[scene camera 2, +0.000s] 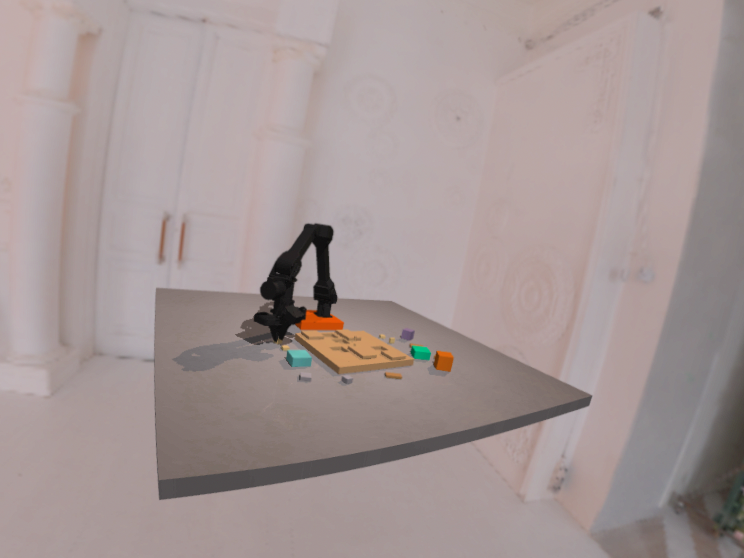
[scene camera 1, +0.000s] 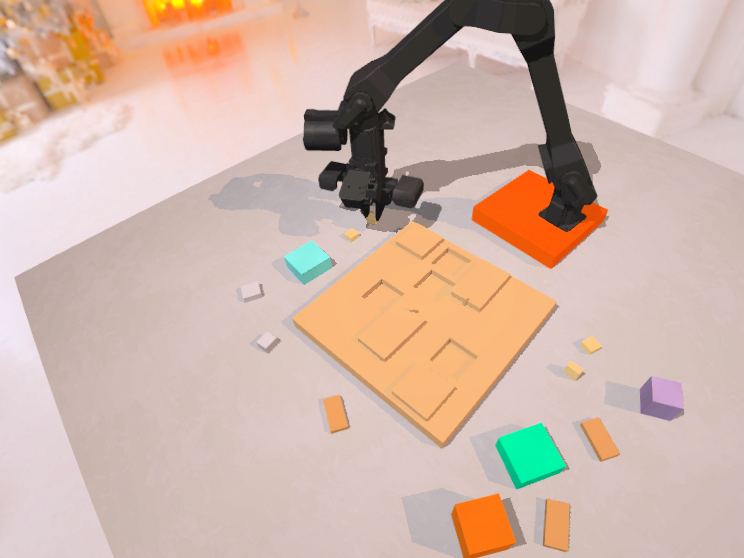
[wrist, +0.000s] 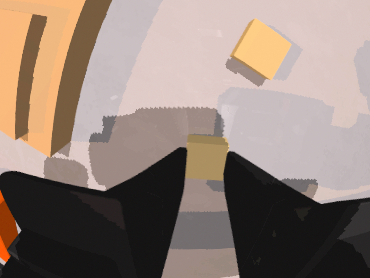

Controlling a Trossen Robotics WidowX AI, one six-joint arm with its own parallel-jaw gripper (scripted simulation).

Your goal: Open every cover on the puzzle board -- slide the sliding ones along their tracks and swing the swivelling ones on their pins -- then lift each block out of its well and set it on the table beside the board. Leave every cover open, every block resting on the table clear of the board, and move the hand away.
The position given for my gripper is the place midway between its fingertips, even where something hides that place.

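Note:
My gripper (scene camera 1: 372, 218), a green block (scene camera 1: 529, 455). Gripper again (scene camera 2: 277, 341). Gripper (wrist: 205, 157) carrying a small tan block (wrist: 206, 157). Green block out of frame in the wrist view.

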